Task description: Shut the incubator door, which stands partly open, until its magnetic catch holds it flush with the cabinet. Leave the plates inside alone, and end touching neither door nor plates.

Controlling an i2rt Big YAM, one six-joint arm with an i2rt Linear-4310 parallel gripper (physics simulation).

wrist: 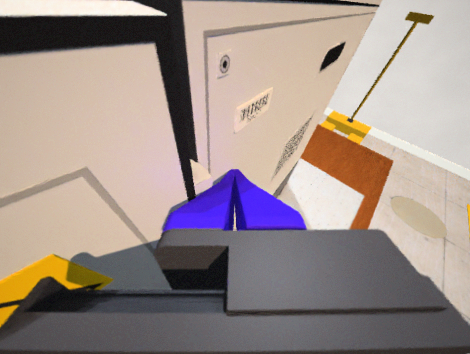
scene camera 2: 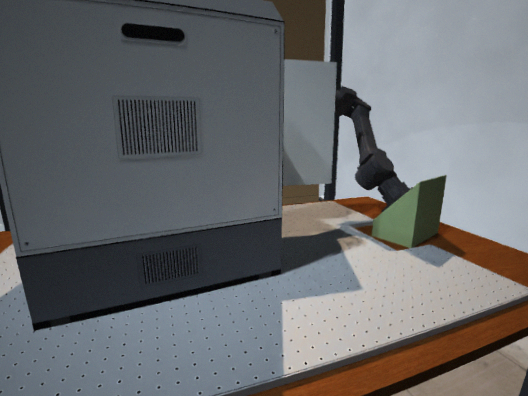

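Where they show: gripper, fingertip midpoint: (wrist: pixel 234 176); arm's base at its link origin: (scene camera 2: pixel 402 202).
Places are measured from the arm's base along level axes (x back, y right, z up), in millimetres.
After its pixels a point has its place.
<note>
The incubator cabinet (scene camera 2: pixel 235 65) {x -584, y -52, z 340 mm} (wrist: pixel 280 65) {x -544, y 266, z 397 mm} is a large pale box on a dark base. Its door (scene camera 2: pixel 310 115) {x -232, y 186, z 263 mm} (wrist: pixel 90 115) stands open: in scene camera 2 it sticks out past the cabinet's right edge, and in the wrist view it fills the left side, with a dark edge strip. Part of a yellow warning label (wrist: pixel 45 272) {x -405, y 257, z 365 mm} shows at the lower left. My gripper (wrist: pixel 234 176) {x -501, y 268, z 330 mm} is shut and empty, its blue fingertips together in front of the door's outer face, near the dark edge strip; contact cannot be told. In scene camera 2 the door hides it. The plates do not show.
A green wedge block (scene camera 2: pixel 410 215) {x -71, y -81, z -10 mm} stands by the arm's base. The arm (scene camera 2: pixel 365 132) {x 32, y 204, z 210 mm} reaches up behind the door's far edge. A perforated board (scene camera 2: pixel 320 330) {x -529, y -251, z -93 mm} (wrist: pixel 325 197) {x -959, y 441, z -93 mm} lies on the brown table (scene camera 2: pixel 480 330) {x -278, y -384, z -106 mm} (wrist: pixel 372 172) {x -1270, y 601, z -106 mm}. A yellow pole (wrist: pixel 382 72) stands beyond the table.
</note>
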